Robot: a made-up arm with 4 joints.
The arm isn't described. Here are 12 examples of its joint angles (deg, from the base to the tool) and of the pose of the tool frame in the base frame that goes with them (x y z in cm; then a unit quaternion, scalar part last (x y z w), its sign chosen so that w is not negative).
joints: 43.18 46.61 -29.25 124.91
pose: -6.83 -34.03 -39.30 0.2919 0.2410 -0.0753 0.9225
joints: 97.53 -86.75 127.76 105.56
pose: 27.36 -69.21 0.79 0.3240 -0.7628 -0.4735 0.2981
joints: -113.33 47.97 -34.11 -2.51
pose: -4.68 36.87 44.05 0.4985 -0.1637 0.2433 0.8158
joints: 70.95 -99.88 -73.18 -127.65
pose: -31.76 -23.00 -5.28 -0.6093 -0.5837 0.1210 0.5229
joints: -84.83 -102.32 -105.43 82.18
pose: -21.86 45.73 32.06 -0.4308 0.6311 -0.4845 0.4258
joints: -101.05 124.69 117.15 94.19
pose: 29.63 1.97 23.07 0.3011 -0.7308 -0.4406 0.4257
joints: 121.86 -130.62 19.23 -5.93
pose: 18.26 -19.83 24.63 0.0243 0.0214 -0.1657 0.9857
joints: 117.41 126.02 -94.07 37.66
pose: -18.46 -23.15 19.80 0.6644 -0.4650 0.5650 0.1520
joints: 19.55 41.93 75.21 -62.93
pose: 38.57 -6.00 -16.65 -0.7008 0.0077 -0.6102 0.3694
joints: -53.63 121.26 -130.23 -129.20
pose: -28.07 16.13 26.47 0.4163 0.4643 -0.7793 0.0616
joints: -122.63 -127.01 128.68 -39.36
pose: 25.89 37.02 66.05 -0.4180 -0.5234 -0.7338 0.1131
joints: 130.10 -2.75 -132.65 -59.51
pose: -20.90 -12.45 50.77 0.4008 -0.5111 -0.7600 0.0240
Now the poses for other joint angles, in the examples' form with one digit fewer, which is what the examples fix.
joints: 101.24 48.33 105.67 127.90
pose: 37.4 -23.3 37.5 -0.114 -0.526 0.599 0.593
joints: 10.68 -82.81 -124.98 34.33
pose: -16.3 2.1 -43.7 0.370 -0.287 0.839 0.276
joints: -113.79 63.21 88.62 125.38
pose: 39.6 32.4 12.8 0.715 -0.424 -0.555 0.025
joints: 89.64 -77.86 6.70 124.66
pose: 14.0 -14.8 -14.8 0.832 -0.054 -0.022 0.552
